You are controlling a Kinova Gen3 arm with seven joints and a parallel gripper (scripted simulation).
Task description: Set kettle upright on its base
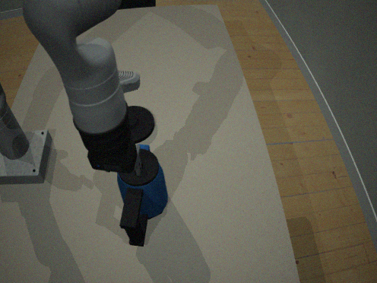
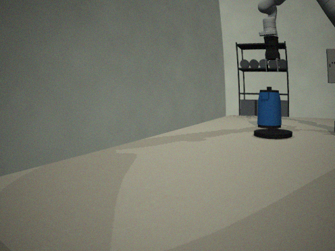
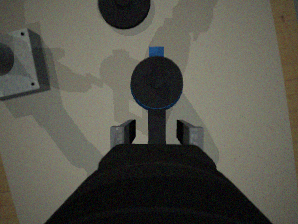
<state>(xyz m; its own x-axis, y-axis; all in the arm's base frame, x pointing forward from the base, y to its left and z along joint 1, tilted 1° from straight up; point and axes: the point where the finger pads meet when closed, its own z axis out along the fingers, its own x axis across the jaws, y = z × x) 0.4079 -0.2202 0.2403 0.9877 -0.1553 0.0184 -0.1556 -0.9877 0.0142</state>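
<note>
My hand is 190 mm above the blue kettle, 30 mm to the right of it and 10 mm short of it. From my hand the other things lie so: base (330 mm to the left, 270 mm below, 40 mm behind).
</note>
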